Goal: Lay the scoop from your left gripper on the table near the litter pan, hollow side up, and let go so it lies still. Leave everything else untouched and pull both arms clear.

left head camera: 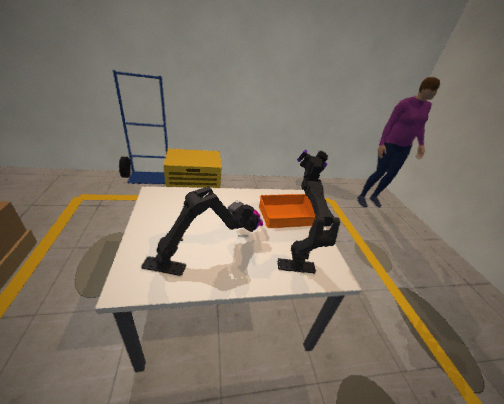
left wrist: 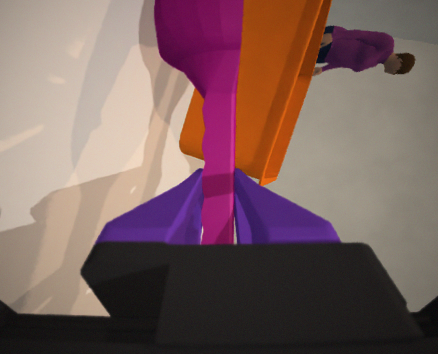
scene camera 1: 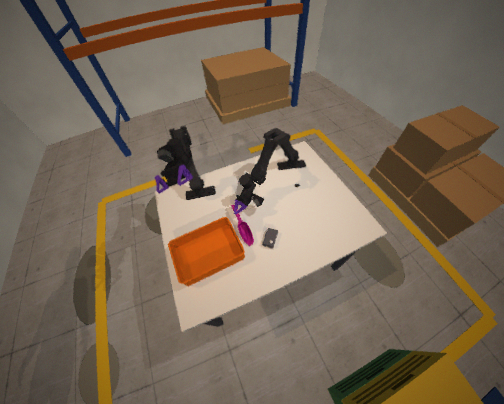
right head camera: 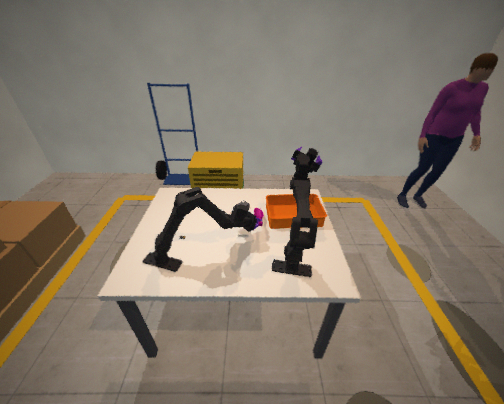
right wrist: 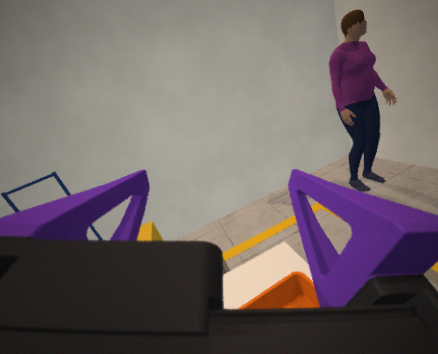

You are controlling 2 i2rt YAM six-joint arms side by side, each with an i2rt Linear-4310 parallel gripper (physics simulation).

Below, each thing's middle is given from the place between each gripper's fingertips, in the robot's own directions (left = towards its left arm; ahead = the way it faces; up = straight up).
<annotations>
Now: the magenta scoop (left wrist: 206, 48) 7 cm ahead of my left hand, 2 cm below it and 1 cm to the left of it. Also, from my left hand: orange litter pan (scene camera 1: 211, 248): 21 cm to the right, 15 cm ahead, 2 cm below.
My right hand is 80 mm short of the orange litter pan, 20 mm to the right of it and 440 mm above it. Also, from my right hand: magenta scoop: 250 mm to the left, 440 mm below.
</annotations>
